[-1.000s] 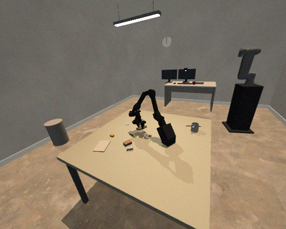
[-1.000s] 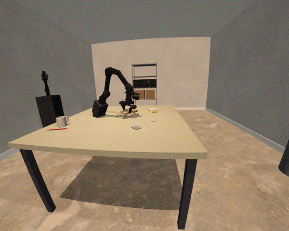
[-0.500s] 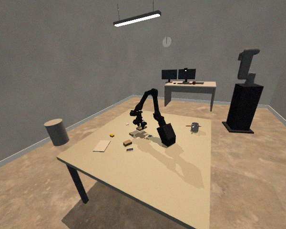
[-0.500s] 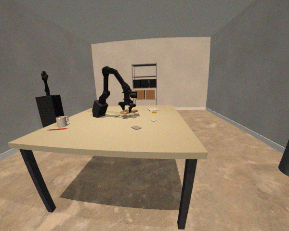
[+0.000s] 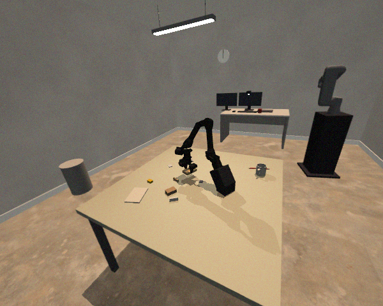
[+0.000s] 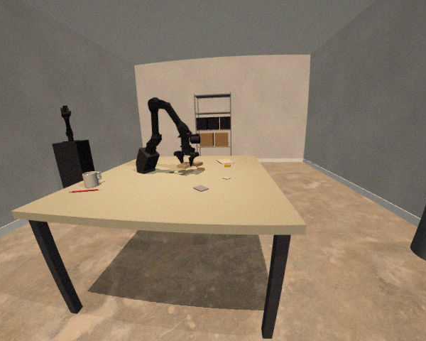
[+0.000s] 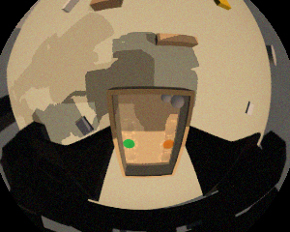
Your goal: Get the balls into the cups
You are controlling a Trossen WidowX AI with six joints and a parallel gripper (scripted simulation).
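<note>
Now: hand 30 mm above the wooden puzzle, 10 mm to the left of it and 10 mm past it. Round my hand: flat wooden piece 100 mm ahead, 80 mm below, 60 mm to the left; yellow block 320 mm ahead, 110 mm to the left, 80 mm below; brown block 220 mm to the left, 90 mm ahead, 80 mm below.
</note>
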